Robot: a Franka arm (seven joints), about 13 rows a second.
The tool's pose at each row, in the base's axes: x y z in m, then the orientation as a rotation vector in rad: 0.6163 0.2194 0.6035 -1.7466 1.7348 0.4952; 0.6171 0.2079 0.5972 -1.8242 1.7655 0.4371; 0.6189 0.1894 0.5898 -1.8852 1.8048 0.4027; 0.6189 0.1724 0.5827 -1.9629 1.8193 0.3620; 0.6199 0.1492 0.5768 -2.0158 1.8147 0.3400; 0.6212 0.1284 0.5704 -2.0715 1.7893 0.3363; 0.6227 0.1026 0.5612 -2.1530 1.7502 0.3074; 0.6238 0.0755 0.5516 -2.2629 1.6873 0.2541; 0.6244 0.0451 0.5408 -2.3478 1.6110 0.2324; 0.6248 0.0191 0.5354 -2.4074 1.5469 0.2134; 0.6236 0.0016 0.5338 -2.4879 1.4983 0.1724; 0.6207 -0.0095 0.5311 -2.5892 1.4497 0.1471; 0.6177 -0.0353 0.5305 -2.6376 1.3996 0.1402
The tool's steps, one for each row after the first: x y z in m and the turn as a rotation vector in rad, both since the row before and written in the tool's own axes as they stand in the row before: 0.0128 -0.0004 -0.0028 -0.0199 0.0811 -0.0265; 0.0194 -0.0010 -0.0049 -0.0276 0.0678 -0.0082; 0.0181 0.0011 -0.0032 -0.0280 0.0649 -0.0297; 0.0232 0.0008 -0.0059 -0.0185 0.0341 -0.0270; 0.0215 0.0011 -0.0036 -0.0239 0.0169 -0.0368; 0.0272 0.0027 -0.0028 -0.0232 0.0356 -0.0573; 0.0283 0.0050 -0.0019 -0.0240 0.0523 -0.0830; 0.0310 0.0088 -0.0004 -0.0211 0.0211 -0.0768; 0.0247 0.0091 -0.0032 -0.0115 0.0142 -0.0599; 0.0151 0.0082 -0.0038 -0.0253 0.0423 -0.0581; 0.0087 0.0079 -0.0003 -0.0498 0.0440 -0.0611; 0.0201 0.0158 -0.0045 -0.0171 0.0111 -0.0443
